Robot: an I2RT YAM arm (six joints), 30 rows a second.
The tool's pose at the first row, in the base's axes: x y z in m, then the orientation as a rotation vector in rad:
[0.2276, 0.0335, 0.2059, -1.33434, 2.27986, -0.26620]
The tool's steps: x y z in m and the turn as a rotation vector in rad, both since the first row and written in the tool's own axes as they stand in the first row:
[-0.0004, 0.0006, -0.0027, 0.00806, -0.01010, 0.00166]
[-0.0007, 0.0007, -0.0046, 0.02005, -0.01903, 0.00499]
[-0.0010, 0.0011, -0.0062, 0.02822, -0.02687, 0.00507]
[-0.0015, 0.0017, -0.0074, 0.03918, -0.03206, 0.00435]
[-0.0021, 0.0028, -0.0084, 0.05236, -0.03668, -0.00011]
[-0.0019, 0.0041, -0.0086, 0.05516, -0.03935, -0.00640]
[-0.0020, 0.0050, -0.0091, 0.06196, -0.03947, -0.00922]
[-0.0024, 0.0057, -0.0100, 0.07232, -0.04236, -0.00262]
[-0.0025, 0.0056, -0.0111, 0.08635, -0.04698, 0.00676]
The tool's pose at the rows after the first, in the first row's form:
[0.2260, 0.0340, 0.2081, -1.32680, 2.26914, -0.26723]
[0.2251, 0.0341, 0.2098, -1.31553, 2.25872, -0.27284]
[0.2241, 0.0345, 0.2111, -1.31015, 2.24885, -0.27610]
[0.2232, 0.0351, 0.2121, -1.30470, 2.23946, -0.28455]
[0.2221, 0.0361, 0.2127, -1.30255, 2.22731, -0.29701]
[0.2210, 0.0366, 0.2123, -1.30799, 2.22012, -0.30020]
[0.2201, 0.0371, 0.2124, -1.30779, 2.21536, -0.30839]
[0.2192, 0.0377, 0.2130, -1.29452, 2.21246, -0.31528]
[0.2188, 0.0377, 0.2140, -1.27596, 2.20814, -0.32389]

